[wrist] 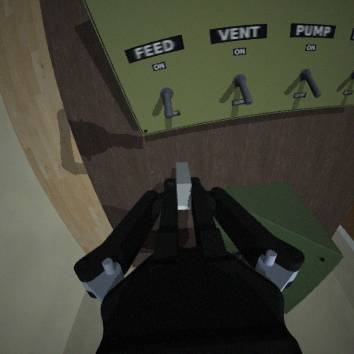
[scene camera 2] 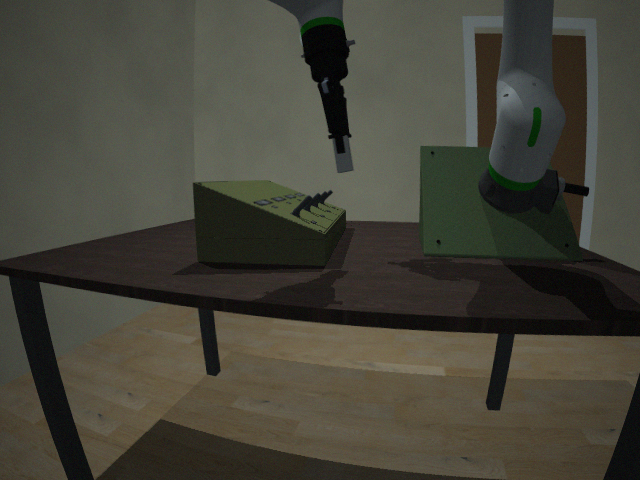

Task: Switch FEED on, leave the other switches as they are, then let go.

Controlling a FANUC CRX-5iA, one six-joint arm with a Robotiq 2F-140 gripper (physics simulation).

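Seen in the pictures: gripper, between the fingertips: [wrist: 181, 171] [scene camera 2: 345, 171]; arm's base, origin of its link: [scene camera 2: 508, 189].
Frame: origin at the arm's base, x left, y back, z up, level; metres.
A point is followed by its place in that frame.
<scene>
The yellow-green switch box [scene camera 2: 258, 232] @(x 0.338, y -0.479, z -0.079 m) [wrist: 200, 75] @(x 0.203, y -0.471, z -0.048 m) stands on the table, with a sloped panel. The FEED switch [wrist: 167, 102] @(x 0.252, y -0.429, z -0.029 m) is at the panel's left end in the wrist view; its lever points down, away from its ON mark. The VENT switch [wrist: 243, 90] @(x 0.139, y -0.454, z -0.027 m) and the PUMP switch [wrist: 311, 83] @(x 0.024, y -0.483, z -0.029 m) also have levers pointing away from ON. A fourth switch shows partly at the right edge; its label is cut off. My gripper [scene camera 2: 344, 162] @(x 0.227, y -0.344, z 0.033 m) [wrist: 181, 171] @(x 0.227, y -0.344, z 0.033 m) is shut with nothing between its fingers. It hangs above the box's lower edge, apart from the levers.
The dark wooden table [scene camera 2: 155, 253] @(x 0.344, y -0.770, z -0.141 m) [wrist: 175, 152] @(x 0.243, y -0.297, z -0.141 m) carries the box. A green wedge-shaped block [scene camera 2: 454, 206] @(x 0.062, y -0.131, z -0.042 m) [wrist: 280, 205] @(x -0.015, y -0.217, z -0.046 m) stands at the right in the scene view, with the arm's base [scene camera 2: 509, 193] @(x 0.077, y -0.009, z -0.007 m) against it. A brown door [scene camera 2: 568, 103] with a pale frame is behind.
</scene>
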